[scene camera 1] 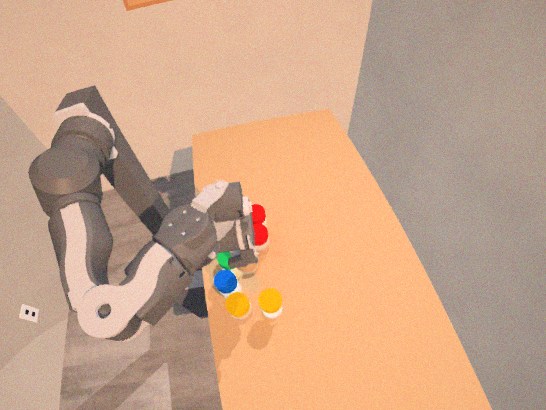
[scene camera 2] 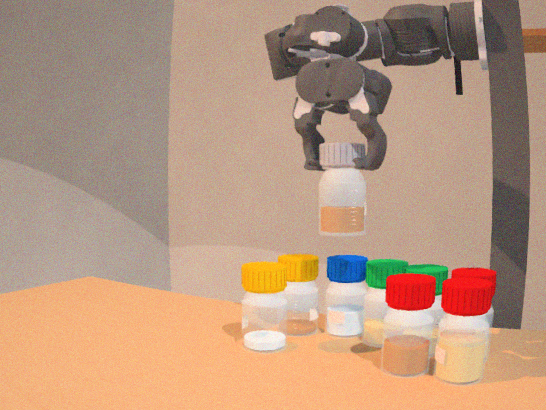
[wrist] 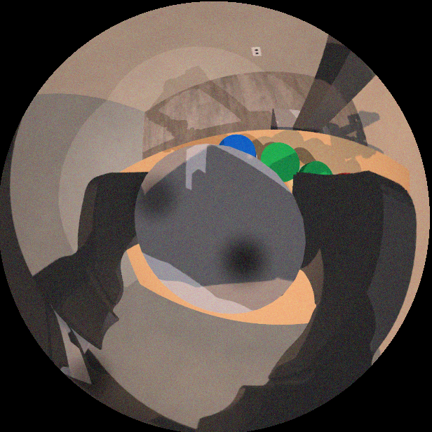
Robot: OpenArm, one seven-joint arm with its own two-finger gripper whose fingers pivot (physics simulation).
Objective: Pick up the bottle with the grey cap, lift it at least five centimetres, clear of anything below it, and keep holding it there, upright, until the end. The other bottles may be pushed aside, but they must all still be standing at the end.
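Observation:
The bottle with the grey cap hangs upright in the air, its base above the caps of the standing bottles in scene camera 2. My gripper points down and is shut on its ribbed cap, one finger on each side. The bottle holds orange contents at the bottom. In the wrist view the cap's flat top fills the space between the fingers and hides what is under it. A blue-capped bottle stands upright lower down, with a gap below the held bottle in scene camera 2.
Two yellow-capped bottles, two green-capped bottles and several red-capped bottles stand upright on the table. The red and green ones stand close together. The arm covers part of the group in scene camera 1.

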